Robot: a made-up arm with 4 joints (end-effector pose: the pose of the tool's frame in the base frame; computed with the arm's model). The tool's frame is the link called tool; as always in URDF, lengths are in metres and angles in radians. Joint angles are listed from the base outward.
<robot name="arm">
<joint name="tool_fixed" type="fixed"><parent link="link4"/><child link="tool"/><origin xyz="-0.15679 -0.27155 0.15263" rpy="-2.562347 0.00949 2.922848"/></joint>
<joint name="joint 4" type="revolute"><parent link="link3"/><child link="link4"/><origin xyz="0.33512 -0.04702 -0.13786" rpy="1.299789 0.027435 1.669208"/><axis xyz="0 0 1"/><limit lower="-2.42" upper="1.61"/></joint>
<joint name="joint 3" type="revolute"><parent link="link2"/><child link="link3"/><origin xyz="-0.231 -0.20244 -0.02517" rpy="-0.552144 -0.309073 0.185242"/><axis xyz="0 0 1"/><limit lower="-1.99" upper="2.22"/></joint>
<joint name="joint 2" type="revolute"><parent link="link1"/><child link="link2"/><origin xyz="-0.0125 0.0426 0.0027" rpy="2.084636 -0.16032 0.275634"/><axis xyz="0 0 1"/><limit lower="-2.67" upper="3.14"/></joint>
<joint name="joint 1" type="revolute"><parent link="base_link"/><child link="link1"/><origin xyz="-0.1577 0.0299 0.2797" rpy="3.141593 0 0"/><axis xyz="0 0 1"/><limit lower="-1.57" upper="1.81"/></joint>
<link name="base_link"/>
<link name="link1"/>
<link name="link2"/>
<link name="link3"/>
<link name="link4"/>
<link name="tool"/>
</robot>
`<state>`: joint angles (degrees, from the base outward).
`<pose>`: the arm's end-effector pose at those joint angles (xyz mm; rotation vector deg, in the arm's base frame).
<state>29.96 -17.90 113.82 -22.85</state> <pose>-525.0 -173.3 -186.9 57.00 11.22 -4.60</pose>
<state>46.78 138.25 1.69 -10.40</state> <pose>17.3 237.0 -243.2 132.08 -3.43 -2.55</pose>
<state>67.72 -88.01 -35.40 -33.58</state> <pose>-204.4 740.9 578.9 -140.22 -19.47 28.18</pose>
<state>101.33 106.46 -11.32 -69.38</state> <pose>-27.9 -508.6 71.3 36.59 -74.24 16.20</pose>
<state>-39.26 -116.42 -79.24 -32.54</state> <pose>-930.7 38.1 -201.2 99.09 92.51 -8.37</pose>
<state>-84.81 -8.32 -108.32 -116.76</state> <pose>-288.5 -541.6 803.1 -72.68 -161.48 25.03</pose>
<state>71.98 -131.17 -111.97 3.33</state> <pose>44.0 509.1 -535.2 107.80 -41.12 -100.95</pose>
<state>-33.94 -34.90 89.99 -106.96</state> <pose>-90.1 79.0 2.6 7.71 20.13 143.24</pose>
